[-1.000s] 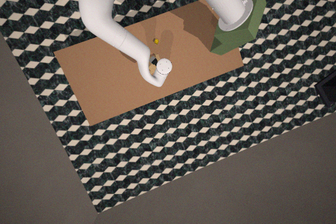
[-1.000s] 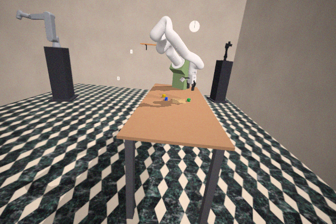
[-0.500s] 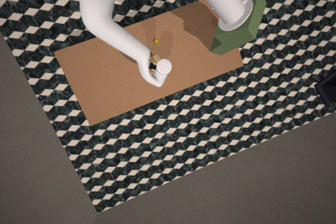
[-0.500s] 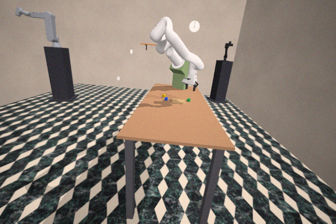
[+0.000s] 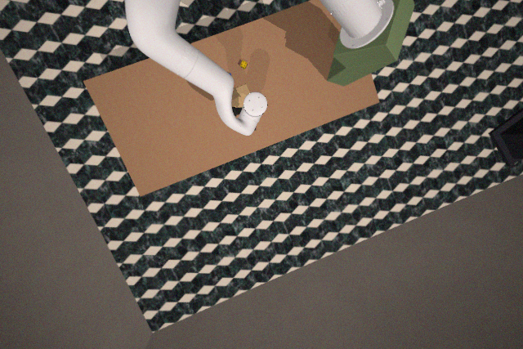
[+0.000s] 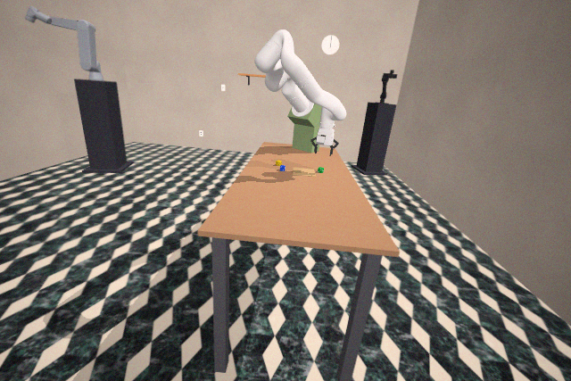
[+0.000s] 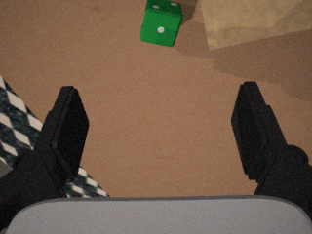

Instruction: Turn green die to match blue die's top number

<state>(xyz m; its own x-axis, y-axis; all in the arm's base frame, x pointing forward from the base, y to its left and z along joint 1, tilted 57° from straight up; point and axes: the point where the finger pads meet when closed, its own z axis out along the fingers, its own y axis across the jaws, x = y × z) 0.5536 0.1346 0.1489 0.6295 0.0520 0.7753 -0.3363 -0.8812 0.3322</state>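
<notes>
The green die is 11 cm below my hand. The rest, counted from my hand: tan mat (11 cm to the right, 13 cm below); then blue die (3 cm behind, 24 cm to the right, 11 cm below); then yellow die (14 cm behind, 25 cm to the right, 11 cm below).
</notes>
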